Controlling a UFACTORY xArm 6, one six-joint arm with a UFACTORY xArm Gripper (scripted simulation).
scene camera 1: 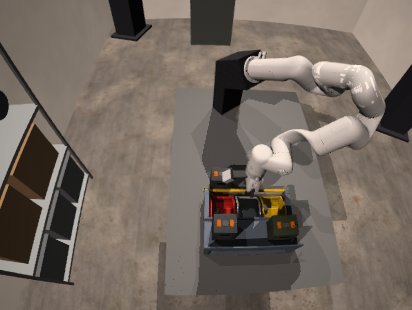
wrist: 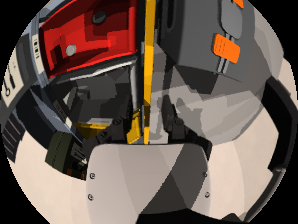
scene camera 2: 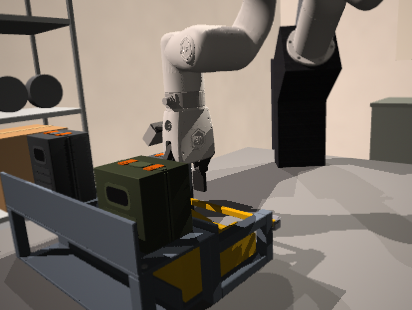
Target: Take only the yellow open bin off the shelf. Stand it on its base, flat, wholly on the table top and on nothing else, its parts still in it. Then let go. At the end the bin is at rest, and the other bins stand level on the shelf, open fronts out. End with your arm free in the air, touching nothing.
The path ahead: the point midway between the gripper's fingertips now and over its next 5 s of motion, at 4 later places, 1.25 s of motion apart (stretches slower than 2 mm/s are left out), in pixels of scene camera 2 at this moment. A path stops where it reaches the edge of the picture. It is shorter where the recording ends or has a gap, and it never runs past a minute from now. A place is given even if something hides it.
My gripper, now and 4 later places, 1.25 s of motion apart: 191, 194; 192, 201; 192, 194; 188, 148; 188, 154
